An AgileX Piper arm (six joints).
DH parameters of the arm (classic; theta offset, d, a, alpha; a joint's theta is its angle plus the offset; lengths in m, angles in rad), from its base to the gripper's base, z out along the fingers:
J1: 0 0.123 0 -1.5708
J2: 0.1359 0 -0.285 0
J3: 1.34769 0 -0.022 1.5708
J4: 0 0.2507 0 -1.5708
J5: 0 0 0 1.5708
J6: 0 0.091 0 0
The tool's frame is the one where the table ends.
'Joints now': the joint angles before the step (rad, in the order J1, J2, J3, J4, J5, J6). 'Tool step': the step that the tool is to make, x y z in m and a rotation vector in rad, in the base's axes. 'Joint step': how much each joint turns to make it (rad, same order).
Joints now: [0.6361 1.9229 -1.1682 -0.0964 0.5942 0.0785]
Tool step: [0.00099 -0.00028 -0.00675 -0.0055 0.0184 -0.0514]
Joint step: [0.0000 0.0194 -0.0023 -0.0154 0.0047 0.0636]
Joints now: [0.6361 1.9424 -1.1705 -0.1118 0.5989 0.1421]
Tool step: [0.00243 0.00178 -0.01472 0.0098 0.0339 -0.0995]
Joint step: [0.0000 0.0442 -0.0069 -0.0018 -0.0092 0.1057]
